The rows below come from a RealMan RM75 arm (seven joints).
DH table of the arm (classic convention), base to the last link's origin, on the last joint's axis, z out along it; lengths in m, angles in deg. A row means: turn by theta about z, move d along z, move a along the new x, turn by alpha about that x. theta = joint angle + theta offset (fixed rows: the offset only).
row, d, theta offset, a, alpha
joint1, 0.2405, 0, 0, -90
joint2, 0, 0, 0, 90
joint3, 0.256, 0, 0, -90
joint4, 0, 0, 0, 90
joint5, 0.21, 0, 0, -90
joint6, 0, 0, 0, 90
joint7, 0.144, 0, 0, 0
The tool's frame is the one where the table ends.
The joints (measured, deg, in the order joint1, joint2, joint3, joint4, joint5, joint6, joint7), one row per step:
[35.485 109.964 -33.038 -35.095 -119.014 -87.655 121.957]
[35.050 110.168 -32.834 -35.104 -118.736 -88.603 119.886]
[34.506 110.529 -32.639 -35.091 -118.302 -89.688 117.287]
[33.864 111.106 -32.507 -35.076 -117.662 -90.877 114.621]
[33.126 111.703 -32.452 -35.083 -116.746 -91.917 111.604]
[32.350 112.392 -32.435 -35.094 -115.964 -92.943 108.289]
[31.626 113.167 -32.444 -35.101 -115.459 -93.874 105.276]
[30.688 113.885 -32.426 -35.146 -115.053 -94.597 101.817]
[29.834 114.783 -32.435 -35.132 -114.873 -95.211 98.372]
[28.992 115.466 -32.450 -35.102 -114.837 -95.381 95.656]
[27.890 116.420 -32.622 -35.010 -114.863 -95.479 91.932]
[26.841 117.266 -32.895 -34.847 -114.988 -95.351 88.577]
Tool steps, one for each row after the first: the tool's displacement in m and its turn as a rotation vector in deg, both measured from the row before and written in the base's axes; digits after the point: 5 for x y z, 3 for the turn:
[0.00047 -0.00385 -0.00119 0.105 -0.001 1.769]
[0.00025 -0.00479 -0.00228 0.195 0.112 2.198]
[-0.00033 -0.00566 -0.00373 0.171 0.468 2.266]
[-0.00021 -0.00555 -0.00341 0.609 0.459 2.464]
[-0.00010 -0.00603 -0.00419 0.679 0.308 2.649]
[-0.00017 -0.00609 -0.00510 0.483 0.271 2.355]
[0.00158 -0.00664 -0.00449 0.901 -0.106 2.371]
[0.00094 -0.00674 -0.00622 0.744 -0.113 2.323]
[0.00229 -0.00566 -0.00487 0.753 -0.319 1.456]
[0.00277 -0.00762 -0.00735 0.943 -0.563 1.997]
[0.00304 -0.00714 -0.00713 0.799 -0.687 1.624]

